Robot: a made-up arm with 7 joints. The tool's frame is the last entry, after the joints. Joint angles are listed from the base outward.
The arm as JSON. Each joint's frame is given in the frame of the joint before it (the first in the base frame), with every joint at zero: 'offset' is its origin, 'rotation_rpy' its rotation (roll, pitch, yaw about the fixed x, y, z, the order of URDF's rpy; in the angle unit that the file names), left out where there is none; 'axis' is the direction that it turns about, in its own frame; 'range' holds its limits. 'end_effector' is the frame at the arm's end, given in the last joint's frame.
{
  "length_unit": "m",
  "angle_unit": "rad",
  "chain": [
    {
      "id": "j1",
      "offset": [
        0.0,
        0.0,
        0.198
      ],
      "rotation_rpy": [
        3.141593,
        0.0,
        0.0
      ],
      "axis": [
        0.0,
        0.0,
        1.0
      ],
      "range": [
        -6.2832,
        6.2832
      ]
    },
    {
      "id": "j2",
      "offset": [
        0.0,
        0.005,
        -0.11
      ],
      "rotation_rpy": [
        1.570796,
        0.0,
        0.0
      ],
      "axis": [
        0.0,
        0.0,
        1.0
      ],
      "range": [
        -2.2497,
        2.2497
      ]
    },
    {
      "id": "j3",
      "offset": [
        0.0,
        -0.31,
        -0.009
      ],
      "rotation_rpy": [
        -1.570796,
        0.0,
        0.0
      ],
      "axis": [
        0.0,
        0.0,
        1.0
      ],
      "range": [
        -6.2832,
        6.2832
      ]
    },
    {
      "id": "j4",
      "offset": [
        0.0,
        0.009,
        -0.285
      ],
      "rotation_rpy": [
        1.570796,
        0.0,
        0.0
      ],
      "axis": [
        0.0,
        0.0,
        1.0
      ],
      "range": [
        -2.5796,
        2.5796
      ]
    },
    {
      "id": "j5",
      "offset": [
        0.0,
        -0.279,
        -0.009
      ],
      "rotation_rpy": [
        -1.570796,
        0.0,
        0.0
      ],
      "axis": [
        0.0,
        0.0,
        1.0
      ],
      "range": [
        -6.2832,
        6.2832
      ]
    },
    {
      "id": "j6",
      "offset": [
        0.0,
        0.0,
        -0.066
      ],
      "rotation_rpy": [
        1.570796,
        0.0,
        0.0
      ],
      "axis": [
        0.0,
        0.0,
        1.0
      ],
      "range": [
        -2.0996,
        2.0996
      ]
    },
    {
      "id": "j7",
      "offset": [
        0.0,
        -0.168,
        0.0
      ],
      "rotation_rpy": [
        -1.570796,
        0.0,
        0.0
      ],
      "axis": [
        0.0,
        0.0,
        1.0
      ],
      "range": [
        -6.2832,
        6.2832
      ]
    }
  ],
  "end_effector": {
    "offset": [
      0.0,
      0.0,
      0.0
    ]
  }
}
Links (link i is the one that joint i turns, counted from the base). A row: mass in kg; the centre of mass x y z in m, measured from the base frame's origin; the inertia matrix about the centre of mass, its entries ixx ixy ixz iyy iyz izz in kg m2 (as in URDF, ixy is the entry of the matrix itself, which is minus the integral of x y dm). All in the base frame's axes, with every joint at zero. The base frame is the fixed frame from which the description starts. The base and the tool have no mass.
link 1: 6.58; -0.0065 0.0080 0.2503; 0.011 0 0 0.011 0.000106 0.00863
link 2: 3.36; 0.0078 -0.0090 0.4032; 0.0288 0 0 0.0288 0.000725 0.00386
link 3: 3.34; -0.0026 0.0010 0.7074; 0.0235 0 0 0.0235 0.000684 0.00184
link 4: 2.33; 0.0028 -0.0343 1.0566; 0.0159 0 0 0.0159 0.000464 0.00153
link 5: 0.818; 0.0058 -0.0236 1.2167; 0.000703 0 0 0.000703 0 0.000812
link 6: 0.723; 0.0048 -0.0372 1.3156; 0.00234 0 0 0.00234 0 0.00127
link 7: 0.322; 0.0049 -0.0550 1.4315; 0.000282 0 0 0.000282 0 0.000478
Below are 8 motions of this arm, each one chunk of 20 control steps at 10 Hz.
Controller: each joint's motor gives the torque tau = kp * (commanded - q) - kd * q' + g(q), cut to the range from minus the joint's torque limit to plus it. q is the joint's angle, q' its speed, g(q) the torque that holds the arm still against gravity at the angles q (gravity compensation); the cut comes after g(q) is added. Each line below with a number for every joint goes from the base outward.
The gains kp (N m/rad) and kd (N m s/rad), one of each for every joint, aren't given. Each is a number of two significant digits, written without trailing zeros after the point. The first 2 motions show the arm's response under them.
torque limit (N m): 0.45 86 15 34 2.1 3.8 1.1
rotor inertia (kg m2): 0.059 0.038 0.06 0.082 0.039 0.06 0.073
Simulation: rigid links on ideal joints. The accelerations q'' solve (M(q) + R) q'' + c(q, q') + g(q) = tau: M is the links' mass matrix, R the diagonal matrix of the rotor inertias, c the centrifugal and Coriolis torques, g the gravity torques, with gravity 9.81 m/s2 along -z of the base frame. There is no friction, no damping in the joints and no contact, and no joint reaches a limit. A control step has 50 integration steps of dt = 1/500 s. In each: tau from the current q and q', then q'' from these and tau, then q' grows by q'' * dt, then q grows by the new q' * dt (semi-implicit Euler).
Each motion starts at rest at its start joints. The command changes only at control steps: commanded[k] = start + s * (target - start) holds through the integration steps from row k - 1 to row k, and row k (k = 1, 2, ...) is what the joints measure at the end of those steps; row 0 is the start. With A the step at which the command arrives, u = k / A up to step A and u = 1 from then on. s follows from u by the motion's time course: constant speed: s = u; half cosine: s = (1 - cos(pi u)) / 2; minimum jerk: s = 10 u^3 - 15 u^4 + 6 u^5; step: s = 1 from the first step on.
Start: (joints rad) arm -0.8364 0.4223 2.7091 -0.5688 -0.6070 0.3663 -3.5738
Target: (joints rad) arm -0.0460 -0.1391 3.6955 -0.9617 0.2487 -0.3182 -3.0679
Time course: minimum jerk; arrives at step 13
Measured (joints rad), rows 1 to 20:
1: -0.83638 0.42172 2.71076 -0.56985 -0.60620 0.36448 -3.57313
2: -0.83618 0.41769 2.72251 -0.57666 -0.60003 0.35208 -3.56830
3: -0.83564 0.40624 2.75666 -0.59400 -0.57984 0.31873 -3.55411
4: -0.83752 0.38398 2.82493 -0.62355 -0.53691 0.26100 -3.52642
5: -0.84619 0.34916 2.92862 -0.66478 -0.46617 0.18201 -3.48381
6: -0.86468 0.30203 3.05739 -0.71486 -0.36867 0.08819 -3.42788
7: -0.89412 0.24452 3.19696 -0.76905 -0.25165 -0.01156 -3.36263
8: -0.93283 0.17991 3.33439 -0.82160 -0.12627 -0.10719 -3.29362
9: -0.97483 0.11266 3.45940 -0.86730 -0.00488 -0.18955 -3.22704
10: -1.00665 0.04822 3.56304 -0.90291 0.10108 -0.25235 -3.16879
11: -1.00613 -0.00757 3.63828 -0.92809 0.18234 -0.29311 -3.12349
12: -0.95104 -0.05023 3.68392 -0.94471 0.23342 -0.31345 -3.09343
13: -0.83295 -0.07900 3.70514 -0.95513 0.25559 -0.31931 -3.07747
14: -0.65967 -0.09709 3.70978 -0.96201 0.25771 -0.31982 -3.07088
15: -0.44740 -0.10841 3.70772 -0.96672 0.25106 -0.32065 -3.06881
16: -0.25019 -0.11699 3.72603 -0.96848 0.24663 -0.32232 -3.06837
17: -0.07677 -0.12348 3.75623 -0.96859 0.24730 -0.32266 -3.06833
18: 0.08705 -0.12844 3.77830 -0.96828 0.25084 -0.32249 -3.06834
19: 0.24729 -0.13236 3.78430 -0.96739 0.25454 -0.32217 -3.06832
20: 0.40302 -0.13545 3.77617 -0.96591 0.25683 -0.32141 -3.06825
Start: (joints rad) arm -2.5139 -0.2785 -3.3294 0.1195 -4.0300 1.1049 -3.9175
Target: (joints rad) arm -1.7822 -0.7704 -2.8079 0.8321 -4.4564 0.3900 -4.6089
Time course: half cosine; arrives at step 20
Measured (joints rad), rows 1 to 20:
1: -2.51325 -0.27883 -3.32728 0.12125 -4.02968 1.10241 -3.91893
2: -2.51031 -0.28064 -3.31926 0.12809 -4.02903 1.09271 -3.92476
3: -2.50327 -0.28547 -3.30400 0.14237 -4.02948 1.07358 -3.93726
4: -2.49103 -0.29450 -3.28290 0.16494 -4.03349 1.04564 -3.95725
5: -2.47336 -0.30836 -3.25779 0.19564 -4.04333 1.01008 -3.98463
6: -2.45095 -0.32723 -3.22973 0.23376 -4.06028 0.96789 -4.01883
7: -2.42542 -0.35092 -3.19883 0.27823 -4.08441 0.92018 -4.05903
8: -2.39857 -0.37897 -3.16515 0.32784 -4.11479 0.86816 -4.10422
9: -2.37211 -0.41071 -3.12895 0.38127 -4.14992 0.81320 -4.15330
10: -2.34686 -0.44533 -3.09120 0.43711 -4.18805 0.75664 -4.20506
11: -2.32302 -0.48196 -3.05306 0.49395 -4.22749 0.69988 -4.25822
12: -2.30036 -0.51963 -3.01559 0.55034 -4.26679 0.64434 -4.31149
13: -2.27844 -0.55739 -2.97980 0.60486 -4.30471 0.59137 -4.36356
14: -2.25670 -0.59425 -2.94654 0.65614 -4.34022 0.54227 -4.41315
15: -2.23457 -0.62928 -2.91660 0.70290 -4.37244 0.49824 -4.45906
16: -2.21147 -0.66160 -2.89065 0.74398 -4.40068 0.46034 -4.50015
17: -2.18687 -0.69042 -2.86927 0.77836 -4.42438 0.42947 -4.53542
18: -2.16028 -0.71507 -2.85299 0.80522 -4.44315 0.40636 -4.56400
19: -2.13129 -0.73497 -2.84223 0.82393 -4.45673 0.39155 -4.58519
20: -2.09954 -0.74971 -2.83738 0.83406 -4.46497 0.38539 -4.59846
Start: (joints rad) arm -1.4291 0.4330 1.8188 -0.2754 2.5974 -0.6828 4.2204
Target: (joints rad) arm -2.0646 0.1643 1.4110 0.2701 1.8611 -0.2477 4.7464
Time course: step
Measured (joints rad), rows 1 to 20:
1: -1.57312 0.39545 1.73817 0.00906 2.36982 -0.43453 4.30616
2: -1.71617 0.30917 1.50403 0.18416 2.07292 -0.21807 4.50359
3: -1.81976 0.24848 1.40993 0.24025 1.87506 -0.19554 4.64636
4: -1.90953 0.21485 1.41266 0.25780 1.79447 -0.23264 4.71261
5: -1.98463 0.19539 1.42595 0.26158 1.79136 -0.24894 4.73733
6: -2.03762 0.18363 1.42617 0.26213 1.81768 -0.24781 4.74502
7: -2.06750 0.17657 1.41880 0.26325 1.84372 -0.24595 4.74686
8: -2.07949 0.17238 1.41188 0.26526 1.85914 -0.24679 4.74701
9: -2.08057 0.16982 1.40872 0.26733 1.86476 -0.24789 4.74680
10: -2.07650 0.16808 1.40889 0.26888 1.86493 -0.24809 4.74659
11: -2.07104 0.16677 1.41059 0.26979 1.86336 -0.24774 4.74646
12: -2.06625 0.16576 1.41224 0.27021 1.86199 -0.24741 4.74640
13: -2.06300 0.16503 1.41306 0.27036 1.86133 -0.24728 4.74638
14: -2.06138 0.16456 1.41303 0.27037 1.86119 -0.24732 4.74637
15: -2.06108 0.16430 1.41250 0.27031 1.86124 -0.24743 4.74638
16: -2.06161 0.16420 1.41184 0.27024 1.86129 -0.24755 4.74639
17: -2.06252 0.16420 1.41130 0.27017 1.86125 -0.24765 4.74639
18: -2.06346 0.16423 1.41096 0.27011 1.86117 -0.24771 4.74640
19: -2.06422 0.16428 1.41080 0.27007 1.86109 -0.24774 4.74640
20: -2.06472 0.16431 1.41076 0.27005 1.86103 -0.24774 4.74640

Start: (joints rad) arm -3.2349 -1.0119 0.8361 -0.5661 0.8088 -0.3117 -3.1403
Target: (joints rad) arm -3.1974 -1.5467 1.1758 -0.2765 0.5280 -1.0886 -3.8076
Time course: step
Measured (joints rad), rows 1 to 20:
1: -3.21917 -1.13445 1.11281 -0.36008 0.73455 -0.62487 -3.21798
2: -3.21831 -1.25725 1.32863 -0.29872 0.67143 -1.07781 -3.43468
3: -3.21487 -1.35150 1.31562 -0.28774 0.63077 -1.17428 -3.64322
4: -3.20914 -1.42156 1.19644 -0.28353 0.58188 -1.10717 -3.74995
5: -3.20467 -1.47241 1.09634 -0.28416 0.51443 -1.06987 -3.79162
6: -3.20324 -1.50682 1.06313 -0.28626 0.45134 -1.07636 -3.80537
7: -3.20354 -1.52776 1.08238 -0.28626 0.41929 -1.08809 -3.80911
8: -3.20381 -1.53875 1.12118 -0.28386 0.42595 -1.09087 -3.80951
9: -3.20334 -1.54341 1.15611 -0.28072 0.45926 -1.08936 -3.80889
10: -3.20224 -1.54478 1.17792 -0.27821 0.49945 -1.08840 -3.80816
11: -3.20087 -1.54493 1.18682 -0.27674 0.53084 -1.08847 -3.80764
12: -3.19947 -1.54490 1.18702 -0.27614 0.54691 -1.08868 -3.80739
13: -3.19816 -1.54507 1.18317 -0.27607 0.54920 -1.08869 -3.80734
14: -3.19697 -1.54545 1.17870 -0.27625 0.54324 -1.08862 -3.80741
15: -3.19590 -1.54591 1.17539 -0.27649 0.53486 -1.08858 -3.80751
16: -3.19494 -1.54632 1.17375 -0.27666 0.52799 -1.08858 -3.80760
17: -3.19407 -1.54661 1.17351 -0.27675 0.52423 -1.08860 -3.80764
18: -3.19331 -1.54676 1.17411 -0.27676 0.52338 -1.08861 -3.80766
19: -3.19266 -1.54681 1.17499 -0.27673 0.52438 -1.08863 -3.80765
20: -3.19213 -1.54679 1.17576 -0.27669 0.52604 -1.08863 -3.80763

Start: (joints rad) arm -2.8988 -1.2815 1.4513 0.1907 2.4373 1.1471 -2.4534
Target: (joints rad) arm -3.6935 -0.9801 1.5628 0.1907 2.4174 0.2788 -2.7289
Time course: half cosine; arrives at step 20
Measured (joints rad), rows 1 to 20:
1: -2.89886 -1.28118 1.45200 0.19057 2.43693 1.14394 -2.45394
2: -2.89915 -1.27975 1.45448 0.19020 2.43579 1.13191 -2.45619
3: -2.90004 -1.27635 1.45887 0.18963 2.43424 1.10858 -2.46107
4: -2.90188 -1.27041 1.46453 0.18910 2.43287 1.07489 -2.46893
5: -2.90478 -1.26164 1.47073 0.18886 2.43179 1.03221 -2.47976
6: -2.90876 -1.24997 1.47722 0.18879 2.43081 0.98168 -2.49333
7: -2.91385 -1.23555 1.48415 0.18879 2.42989 0.92452 -2.50932
8: -2.92011 -1.21864 1.49163 0.18881 2.42908 0.86215 -2.52733
9: -2.92758 -1.19961 1.49956 0.18884 2.42842 0.79610 -2.54691
10: -2.93634 -1.17892 1.50773 0.18887 2.42791 0.72800 -2.56758
11: -2.94645 -1.15706 1.51588 0.18890 2.42749 0.65955 -2.58883
12: -2.95802 -1.13455 1.52376 0.18892 2.42707 0.59241 -2.61014
13: -2.97119 -1.11195 1.53118 0.18894 2.42657 0.52825 -2.63097
14: -2.98607 -1.08982 1.53799 0.18895 2.42596 0.46864 -2.65083
15: -3.00283 -1.06870 1.54402 0.18895 2.42525 0.41506 -2.66921
16: -3.02160 -1.04912 1.54916 0.18894 2.42446 0.36883 -2.68568
17: -3.04252 -1.03158 1.55329 0.18893 2.42366 0.33107 -2.69981
18: -3.06568 -1.01649 1.55634 0.18891 2.42292 0.30274 -2.71127
19: -3.09116 -1.00424 1.55824 0.18888 2.42232 0.28451 -2.71977
20: -3.11897 -0.99513 1.55896 0.18885 2.42194 0.27684 -2.72510

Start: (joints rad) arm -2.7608 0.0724 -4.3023 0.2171 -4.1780 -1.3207 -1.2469
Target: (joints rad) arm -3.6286 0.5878 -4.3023 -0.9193 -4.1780 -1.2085 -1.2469
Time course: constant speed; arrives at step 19
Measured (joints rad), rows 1 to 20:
1: -2.75707 0.07621 -4.29618 0.19014 -4.16500 -1.31869 -1.24736
2: -2.75857 0.08703 -4.28484 0.13966 -4.14655 -1.31098 -1.24779
3: -2.77398 0.10401 -4.28001 0.08131 -4.13372 -1.30234 -1.24797
4: -2.80818 0.12577 -4.28509 0.02189 -4.13054 -1.29613 -1.24795
5: -2.85746 0.15085 -4.29421 -0.03800 -4.13742 -1.29135 -1.24775
6: -2.91302 0.17779 -4.30053 -0.09894 -4.15157 -1.28604 -1.24744
7: -2.96829 0.20543 -4.30193 -0.16040 -4.16747 -1.27986 -1.24714
8: -3.02110 0.23312 -4.30010 -0.22150 -4.17973 -1.27362 -1.24692
9: -3.07092 0.26065 -4.29742 -0.28203 -4.18608 -1.26767 -1.24681
10: -3.11797 0.28797 -4.29508 -0.34210 -4.18727 -1.26189 -1.24678
11: -3.16284 0.31513 -4.29327 -0.40190 -4.18541 -1.25610 -1.24679
12: -3.20619 0.34220 -4.29176 -0.46158 -4.18254 -1.25026 -1.24683
13: -3.24863 0.36924 -4.29030 -0.52123 -4.18002 -1.24441 -1.24686
14: -3.29055 0.39629 -4.28880 -0.58094 -4.17844 -1.23854 -1.24688
15: -3.33224 0.42338 -4.28727 -0.64071 -4.17779 -1.23265 -1.24689
16: -3.37389 0.45050 -4.28570 -0.70053 -4.17781 -1.22675 -1.24689
17: -3.41566 0.47764 -4.28413 -0.76037 -4.17814 -1.22085 -1.24689
18: -3.45768 0.50479 -4.28260 -0.82022 -4.17851 -1.21495 -1.24689
19: -3.50007 0.53195 -4.28117 -0.88006 -4.17876 -1.20904 -1.24689
20: -3.55099 0.55430 -4.26510 -0.91143 -4.19287 -1.20549 -1.24640

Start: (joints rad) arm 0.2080 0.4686 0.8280 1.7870 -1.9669 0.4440 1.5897
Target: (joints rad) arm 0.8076 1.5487 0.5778 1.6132 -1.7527 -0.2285 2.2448
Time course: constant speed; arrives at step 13
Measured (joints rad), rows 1 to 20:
1: 0.20979 0.48868 0.83875 1.77724 -1.96495 0.41421 1.60641
2: 0.22147 0.52931 0.84389 1.76314 -1.95898 0.35706 1.64197
3: 0.24470 0.58427 0.83389 1.74904 -1.94719 0.29859 1.68725
4: 0.27607 0.64902 0.80864 1.73526 -1.93033 0.24560 1.73624
5: 0.31101 0.72044 0.77299 1.72164 -1.91077 0.19503 1.78634
6: 0.34590 0.79636 0.73353 1.70821 -1.89060 0.14456 1.83668
7: 0.37856 0.87518 0.69616 1.69501 -1.87102 0.09376 1.88703
8: 0.40816 0.95574 0.66451 1.68194 -1.85243 0.04265 1.93738
9: 0.43487 1.03729 0.63965 1.66886 -1.83472 -0.00884 1.98773
10: 0.45943 1.11935 0.62067 1.65568 -1.81757 -0.06070 2.03810
11: 0.48279 1.20164 0.60552 1.64235 -1.80064 -0.11283 2.08849
12: 0.50587 1.28407 0.59194 1.62889 -1.78365 -0.16504 2.13889
13: 0.52942 1.36658 0.57804 1.61535 -1.76647 -0.21719 2.18930
14: 0.55822 1.42952 0.54811 1.61263 -1.75243 -0.23576 2.22292
15: 0.59135 1.47230 0.51232 1.61435 -1.74681 -0.22825 2.23789
16: 0.62546 1.50092 0.48527 1.61572 -1.74776 -0.22118 2.24319
17: 0.65799 1.51967 0.47644 1.61600 -1.75111 -0.22008 2.24468
18: 0.68837 1.53153 0.48727 1.61538 -1.75382 -0.22174 2.24496
19: 0.71759 1.53869 0.51252 1.61428 -1.75475 -0.22405 2.24496
20: 0.74652 1.54275 0.54469 1.61322 -1.75422 -0.22647 2.24493

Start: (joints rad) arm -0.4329 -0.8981 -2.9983 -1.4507 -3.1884 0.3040 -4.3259
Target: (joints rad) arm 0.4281 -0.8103 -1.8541 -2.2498 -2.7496 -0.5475 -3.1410
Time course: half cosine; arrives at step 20
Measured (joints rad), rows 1 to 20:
1: -0.43228 -0.89810 -2.99720 -1.45306 -3.18806 0.30016 -4.32346
2: -0.42912 -0.89786 -2.99141 -1.46195 -3.18616 0.28687 -4.31348
3: -0.42080 -0.89692 -2.97586 -1.47972 -3.18087 0.26296 -4.29213
4: -0.40503 -0.89494 -2.94614 -1.50685 -3.17053 0.22973 -4.25801
5: -0.38048 -0.89174 -2.89993 -1.54287 -3.15419 0.18826 -4.21124
6: -0.34719 -0.88735 -2.83734 -1.58678 -3.13178 0.13941 -4.15280
7: -0.30642 -0.88195 -2.76045 -1.63727 -3.10407 0.08419 -4.08407
8: -0.26025 -0.87589 -2.67233 -1.69284 -3.07234 0.02384 -4.00673
9: -0.21093 -0.86955 -2.57622 -1.75193 -3.03807 -0.04024 -3.92266
10: -0.16047 -0.86322 -2.47509 -1.81306 -3.00265 -0.10649 -3.83394
11: -0.11035 -0.85708 -2.37169 -1.87484 -2.96727 -0.17320 -3.74273
12: -0.06146 -0.85123 -2.26877 -1.93594 -2.93293 -0.23860 -3.65129
13: -0.01380 -0.84570 -2.16933 -1.99500 -2.90041 -0.30096 -3.56185
14: 0.03332 -0.84051 -2.07675 -2.05069 -2.87031 -0.35871 -3.47660
15: 0.08119 -0.83566 -1.99457 -2.10162 -2.84307 -0.41047 -3.39763
16: 0.13133 -0.83117 -1.92606 -2.14648 -2.81892 -0.45511 -3.32689
17: 0.18529 -0.82708 -1.87355 -2.18409 -2.79803 -0.49162 -3.26614
18: 0.24425 -0.82347 -1.83799 -2.21344 -2.78056 -0.51919 -3.21690
19: 0.30762 -0.82051 -1.81857 -2.23381 -2.76701 -0.53733 -3.18040
20: 0.37138 -0.81836 -1.81292 -2.24477 -2.75826 -0.54563 -3.15757

